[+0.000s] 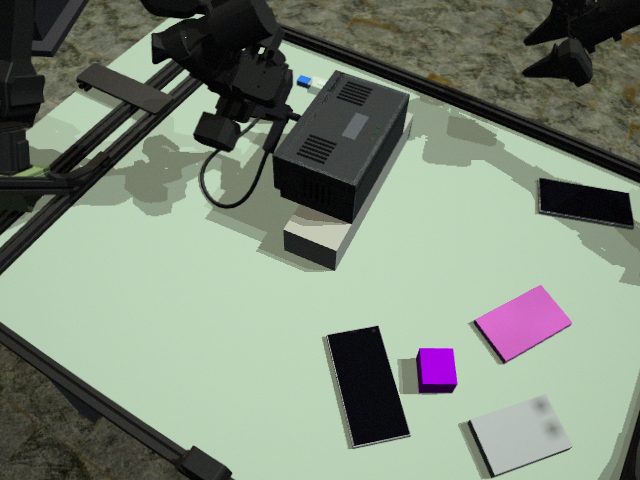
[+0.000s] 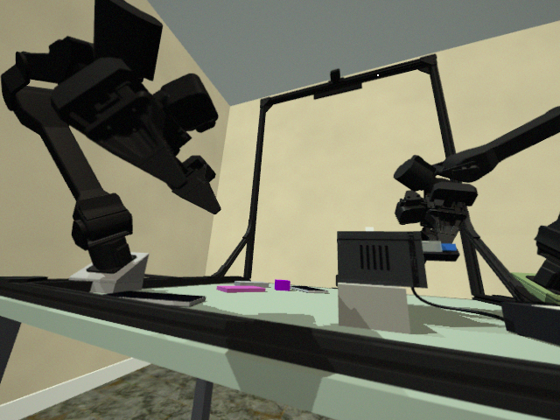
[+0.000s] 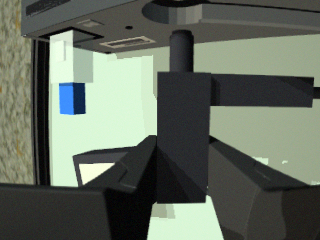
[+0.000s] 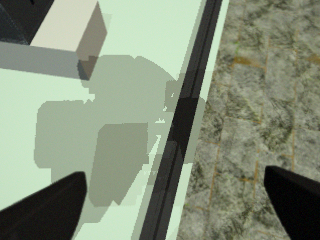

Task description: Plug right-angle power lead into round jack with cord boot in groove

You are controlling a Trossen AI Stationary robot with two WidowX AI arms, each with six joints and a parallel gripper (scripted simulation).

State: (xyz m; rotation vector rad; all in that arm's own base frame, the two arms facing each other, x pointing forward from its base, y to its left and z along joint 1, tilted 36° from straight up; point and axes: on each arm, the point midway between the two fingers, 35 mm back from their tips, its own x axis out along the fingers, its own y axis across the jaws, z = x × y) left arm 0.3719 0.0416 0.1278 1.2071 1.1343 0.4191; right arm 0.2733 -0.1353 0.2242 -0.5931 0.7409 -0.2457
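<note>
Right now my left hand is 70 mm short of the white plug, 80 mm to the left of it and 20 mm above it. From my left hand the other things lie so: purple cube (330 mm behind, 280 mm to the right, 120 mm below).
</note>
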